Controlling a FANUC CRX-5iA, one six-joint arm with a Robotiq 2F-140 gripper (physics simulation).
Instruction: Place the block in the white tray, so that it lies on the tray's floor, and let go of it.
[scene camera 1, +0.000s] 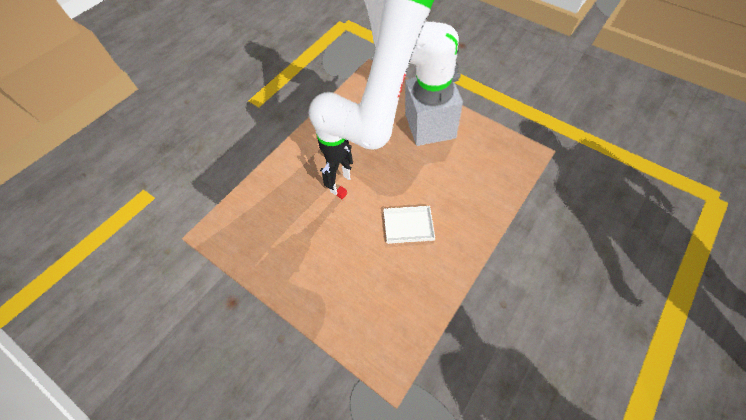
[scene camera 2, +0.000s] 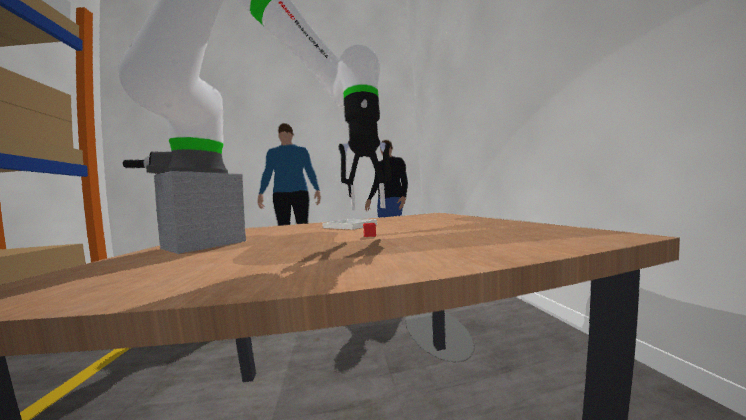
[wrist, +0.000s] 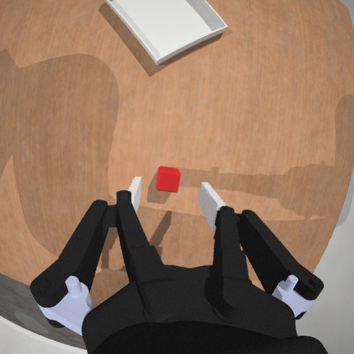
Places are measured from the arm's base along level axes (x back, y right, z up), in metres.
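Where they show: gripper, fingertip midpoint: (scene camera 1: 340, 185) (scene camera 2: 368, 209); arm's base at its link origin: (scene camera 1: 433, 90) (scene camera 2: 198, 174).
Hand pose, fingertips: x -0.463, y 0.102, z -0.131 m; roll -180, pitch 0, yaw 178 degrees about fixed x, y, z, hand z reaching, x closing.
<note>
Each offset is from my fingertips to the centre of the thing. Level surfaces: height alone.
The red block {dx +0.001, dy +0.001, dz -0.055 m} (scene camera 1: 341, 192) (scene camera 2: 369, 230) (wrist: 168, 179) sits on the table, outside the tray. The white tray {dx +0.031, dy -0.276, dz -0.062 m} (scene camera 1: 408, 224) (scene camera 2: 341, 224) (wrist: 167, 22) is a shallow, low-walled box; it lies right of and below the block in the scene camera 1 view and at the top of the wrist view. My gripper (scene camera 1: 340, 182) (scene camera 2: 368, 202) (wrist: 170, 190) is partly open and empty, pointing down. Its fingertips hang above the table over the block. In the wrist view the block shows between the two white fingertips, slightly nearer the left one, with space on both sides.
The wooden table {dz -0.072 m} (scene camera 1: 417, 292) (scene camera 2: 469, 260) (wrist: 240, 100) carries the grey pedestal (scene camera 1: 435, 122) (scene camera 2: 200, 211) under the arm's base. Two people (scene camera 2: 289, 166) (scene camera 2: 399, 174) stand beyond the table. A shelf rack (scene camera 2: 87, 130) with boxes stands at the left in the scene camera 2 view.
</note>
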